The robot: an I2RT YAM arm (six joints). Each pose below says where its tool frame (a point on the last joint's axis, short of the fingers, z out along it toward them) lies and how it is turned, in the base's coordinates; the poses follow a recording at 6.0 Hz.
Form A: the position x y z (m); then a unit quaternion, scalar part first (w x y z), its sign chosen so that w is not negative.
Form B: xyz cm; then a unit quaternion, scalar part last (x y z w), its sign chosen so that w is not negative. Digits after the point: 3 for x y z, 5 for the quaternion.
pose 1, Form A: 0.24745 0.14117 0.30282 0.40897 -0.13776 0.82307 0.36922
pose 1, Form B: 24.745 14.117 30.282 -0.13776 0.82307 0.36922 0.40897
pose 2, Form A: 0.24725 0.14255 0.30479 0.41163 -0.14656 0.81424 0.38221
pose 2, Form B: 24.725 14.255 30.479 -0.14656 0.81424 0.38221 0.41163
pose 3, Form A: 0.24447 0.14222 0.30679 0.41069 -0.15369 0.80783 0.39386
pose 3, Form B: 24.447 14.222 30.679 -0.15369 0.80783 0.39386 0.41069
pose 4, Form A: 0.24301 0.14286 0.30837 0.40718 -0.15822 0.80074 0.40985
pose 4, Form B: 24.301 14.286 30.837 -0.15822 0.80074 0.40985 0.40718
